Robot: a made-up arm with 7 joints. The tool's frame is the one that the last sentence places. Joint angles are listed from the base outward.
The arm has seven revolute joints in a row. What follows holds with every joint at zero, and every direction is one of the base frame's.
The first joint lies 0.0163 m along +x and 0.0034 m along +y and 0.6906 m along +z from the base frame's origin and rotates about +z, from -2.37 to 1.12 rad.
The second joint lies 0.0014 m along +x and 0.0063 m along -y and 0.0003 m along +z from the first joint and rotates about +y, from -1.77 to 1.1 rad.
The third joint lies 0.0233 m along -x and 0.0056 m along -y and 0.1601 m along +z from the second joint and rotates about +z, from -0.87 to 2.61 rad.
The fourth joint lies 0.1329 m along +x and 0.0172 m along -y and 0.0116 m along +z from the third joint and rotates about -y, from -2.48 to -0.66 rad.
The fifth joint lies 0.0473 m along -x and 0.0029 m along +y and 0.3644 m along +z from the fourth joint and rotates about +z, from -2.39 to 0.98 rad.
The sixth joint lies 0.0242 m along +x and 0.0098 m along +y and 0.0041 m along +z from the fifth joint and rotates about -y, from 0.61 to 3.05 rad.
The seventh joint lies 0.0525 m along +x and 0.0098 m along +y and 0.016 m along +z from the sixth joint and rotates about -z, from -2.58 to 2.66 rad.
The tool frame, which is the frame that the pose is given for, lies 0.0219 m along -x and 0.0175 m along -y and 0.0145 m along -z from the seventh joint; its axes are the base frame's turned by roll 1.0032, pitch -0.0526 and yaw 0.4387 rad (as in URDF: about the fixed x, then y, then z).
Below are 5 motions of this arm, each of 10 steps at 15 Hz.
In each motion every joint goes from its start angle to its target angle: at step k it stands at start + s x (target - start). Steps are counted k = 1, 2, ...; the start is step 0. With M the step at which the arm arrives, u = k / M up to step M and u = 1 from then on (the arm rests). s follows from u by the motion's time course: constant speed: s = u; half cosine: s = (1 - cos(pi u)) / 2; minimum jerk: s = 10 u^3 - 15 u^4 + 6 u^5.
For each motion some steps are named. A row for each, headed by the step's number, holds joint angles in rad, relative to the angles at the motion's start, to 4 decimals.
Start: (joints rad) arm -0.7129 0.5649 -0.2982 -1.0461 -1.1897 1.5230 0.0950
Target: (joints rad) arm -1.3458 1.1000 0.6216 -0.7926 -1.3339 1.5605 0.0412
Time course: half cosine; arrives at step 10
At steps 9, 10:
9: -0.6174 0.5220 0.8973 0.2473 -0.1407 0.0366 -0.0525
10: -0.6329 0.5351 0.9198 0.2535 -0.1442 0.0375 -0.0538

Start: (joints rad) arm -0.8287 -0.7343 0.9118 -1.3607 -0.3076 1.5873 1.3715
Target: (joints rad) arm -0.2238 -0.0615 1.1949 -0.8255 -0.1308 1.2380 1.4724
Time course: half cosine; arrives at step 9
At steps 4, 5, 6, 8, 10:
4: 0.2499 0.2780 0.1170 0.2211 0.0730 -0.1443 0.0417
5: 0.3550 0.3948 0.1661 0.3141 0.1038 -0.2050 0.0592
6: 0.4537 0.5046 0.2123 0.4014 0.1326 -0.2620 0.0757
8: 0.5867 0.6525 0.2746 0.5191 0.1715 -0.3388 0.0979
10: 0.6049 0.6728 0.2831 0.5352 0.1768 -0.3493 0.1009

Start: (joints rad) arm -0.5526 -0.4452 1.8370 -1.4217 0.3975 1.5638 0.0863
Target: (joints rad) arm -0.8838 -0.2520 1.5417 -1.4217 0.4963 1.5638 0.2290
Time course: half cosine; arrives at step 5
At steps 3, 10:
3: -0.2168 0.1265 -0.1933 0.0000 0.0647 0.0000 0.0934
10: -0.3312 0.1932 -0.2953 0.0000 0.0988 0.0000 0.1427

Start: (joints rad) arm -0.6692 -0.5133 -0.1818 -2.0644 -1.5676 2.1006 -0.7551
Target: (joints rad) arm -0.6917 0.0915 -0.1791 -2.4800 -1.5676 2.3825 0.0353
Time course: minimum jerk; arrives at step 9
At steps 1, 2, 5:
1: -0.0003 0.0070 0.0000 -0.0048 0.0000 0.0033 0.0091
2: -0.0017 0.0462 0.0002 -0.0318 0.0000 0.0215 0.0604
5: -0.0136 0.3649 0.0016 -0.2507 0.0000 0.1701 0.4769

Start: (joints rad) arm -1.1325 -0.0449 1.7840 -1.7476 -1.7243 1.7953 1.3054
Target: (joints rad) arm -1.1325 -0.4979 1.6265 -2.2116 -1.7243 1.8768 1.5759
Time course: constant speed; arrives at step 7
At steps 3, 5, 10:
3: 0.0000 -0.1941 -0.0675 -0.1989 0.0000 0.0349 0.1159
5: 0.0000 -0.3236 -0.1125 -0.3314 0.0000 0.0582 0.1932
10: 0.0000 -0.4530 -0.1575 -0.4640 0.0000 0.0815 0.2705

